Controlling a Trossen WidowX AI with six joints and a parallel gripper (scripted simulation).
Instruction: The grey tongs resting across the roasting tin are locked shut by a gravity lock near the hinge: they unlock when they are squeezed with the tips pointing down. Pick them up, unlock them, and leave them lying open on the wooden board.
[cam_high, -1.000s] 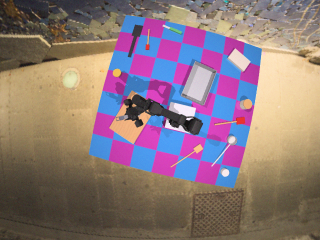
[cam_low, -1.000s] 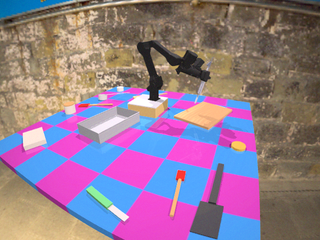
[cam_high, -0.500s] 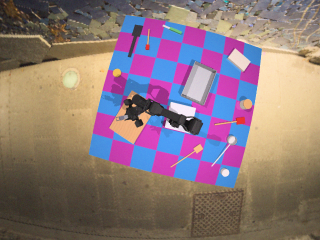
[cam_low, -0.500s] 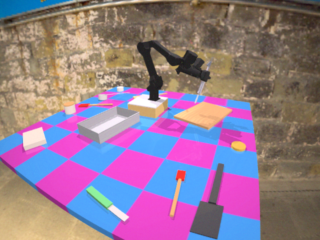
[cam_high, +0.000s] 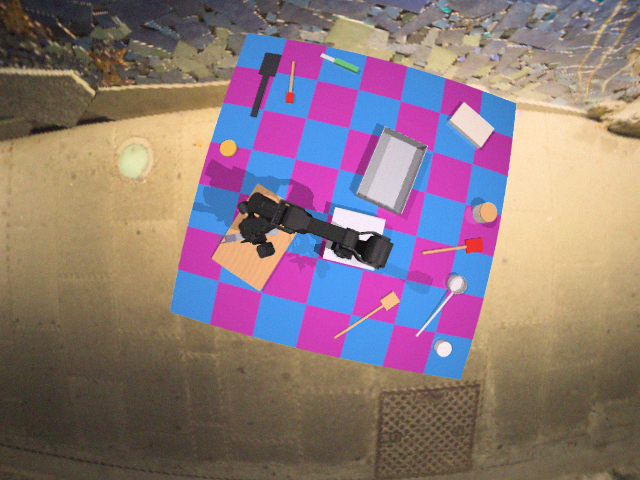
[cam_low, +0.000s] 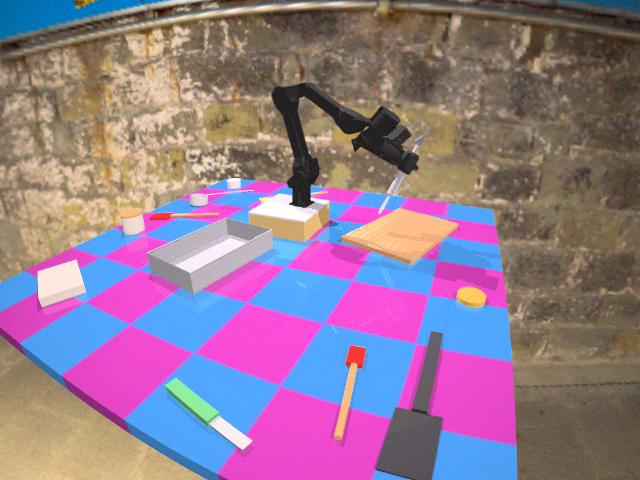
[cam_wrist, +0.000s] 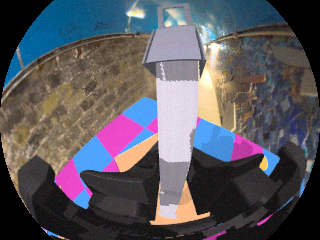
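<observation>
Right now the wooden board is 20 mm ahead of my gripper tip, 20 mm to the right of it and 210 mm below it. The rest, counted from my gripper tip: black spatula: 660 mm ahead, 230 mm to the left, 210 mm below; yellow disc: 320 mm ahead, 250 mm to the left, 210 mm below; grey roasting tin: 470 mm ahead, 410 mm to the right, 190 mm below.
</observation>
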